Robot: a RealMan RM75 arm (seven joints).
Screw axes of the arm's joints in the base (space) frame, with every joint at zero. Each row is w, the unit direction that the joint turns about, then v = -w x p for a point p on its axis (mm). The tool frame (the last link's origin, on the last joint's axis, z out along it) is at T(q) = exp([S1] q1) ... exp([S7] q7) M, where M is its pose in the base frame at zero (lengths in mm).
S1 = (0, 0, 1, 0, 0, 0)
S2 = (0, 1, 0, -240.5, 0, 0)
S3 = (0, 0, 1, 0, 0, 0)
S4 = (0, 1, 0, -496.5, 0, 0)
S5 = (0, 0, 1, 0, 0, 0)
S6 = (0, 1, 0, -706.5, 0, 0)
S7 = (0, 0, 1, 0, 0, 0)
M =
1 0 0 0
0 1 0 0
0 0 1 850.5
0 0 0 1
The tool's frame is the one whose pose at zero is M.
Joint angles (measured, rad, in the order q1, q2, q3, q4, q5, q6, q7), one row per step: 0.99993, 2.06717, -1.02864, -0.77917, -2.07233, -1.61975, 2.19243; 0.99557, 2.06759, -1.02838, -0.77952, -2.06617, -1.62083, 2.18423; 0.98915, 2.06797, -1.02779, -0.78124, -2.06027, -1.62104, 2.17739; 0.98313, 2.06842, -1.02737, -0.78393, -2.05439, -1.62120, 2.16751; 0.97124, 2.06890, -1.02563, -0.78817, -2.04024, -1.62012, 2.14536; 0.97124, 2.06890, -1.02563, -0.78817, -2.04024, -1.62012, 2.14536; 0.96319, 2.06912, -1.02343, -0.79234, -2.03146, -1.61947, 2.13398; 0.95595, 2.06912, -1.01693, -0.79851, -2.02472, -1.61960, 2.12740; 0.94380, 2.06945, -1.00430, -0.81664, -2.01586, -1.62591, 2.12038; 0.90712, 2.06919, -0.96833, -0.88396, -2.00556, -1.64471, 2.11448; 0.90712, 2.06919, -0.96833, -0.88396, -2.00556, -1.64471, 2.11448; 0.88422, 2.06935, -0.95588, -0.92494, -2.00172, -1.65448, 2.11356; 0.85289, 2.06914, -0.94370, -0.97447, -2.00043, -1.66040, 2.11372
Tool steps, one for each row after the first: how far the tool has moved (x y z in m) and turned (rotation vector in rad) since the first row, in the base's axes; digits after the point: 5 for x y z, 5 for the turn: 0.00072, -0.00060, 0.00013, 0.00024, 0.00721, 0.00388; 0.00204, -0.00110, 0.00049, 0.00223, 0.01439, 0.00506; 0.00304, -0.00155, 0.00093, 0.00550, 0.02177, 0.01040; 0.00489, -0.00214, 0.00203, 0.01420, 0.03941, 0.02188; 0.00489, -0.00214, 0.00203, 0.01420, 0.03941, 0.02188; 0.00606, -0.00236, 0.00311, 0.02095, 0.05089, 0.02668; 0.00692, -0.00205, 0.00507, 0.02976, 0.06283, 0.02737; 0.00758, -0.00190, 0.00954, 0.04373, 0.08128, 0.03139; 0.01079, -0.00112, 0.02466, 0.09251, 0.11443, 0.03989; 0.01079, -0.00112, 0.02466, 0.09251, 0.11443, 0.03989; 0.01345, -0.00178, 0.03246, 0.11839, 0.12392, 0.04599; 0.01866, -0.00264, 0.04157, 0.15428, 0.12810, 0.04812
